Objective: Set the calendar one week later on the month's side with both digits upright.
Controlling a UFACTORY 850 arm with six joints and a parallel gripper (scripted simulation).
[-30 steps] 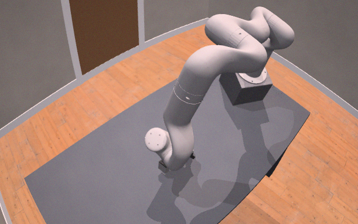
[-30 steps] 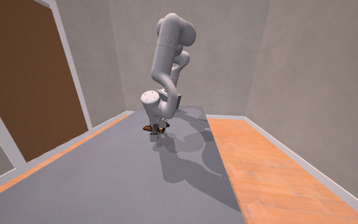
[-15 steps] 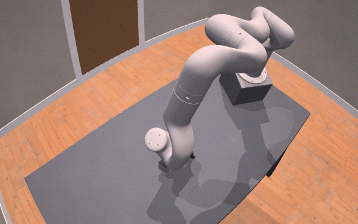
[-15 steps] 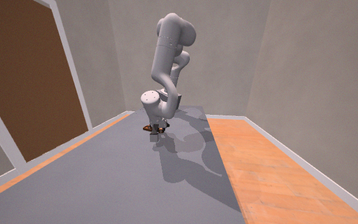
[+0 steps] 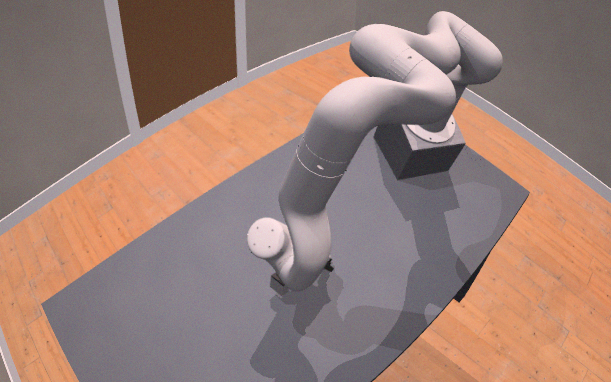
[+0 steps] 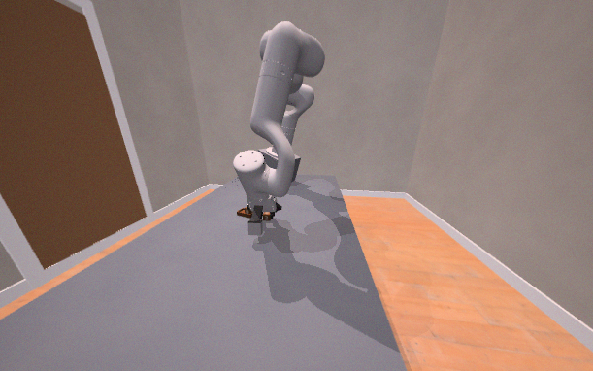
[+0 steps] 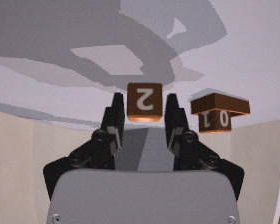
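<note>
Right now my hand is 10 mm past the number cube and 20 mm above it. From my hand the other things lie so: brown wooden calendar tray: 30 mm behind, 110 mm to the right, 20 mm below.
</note>
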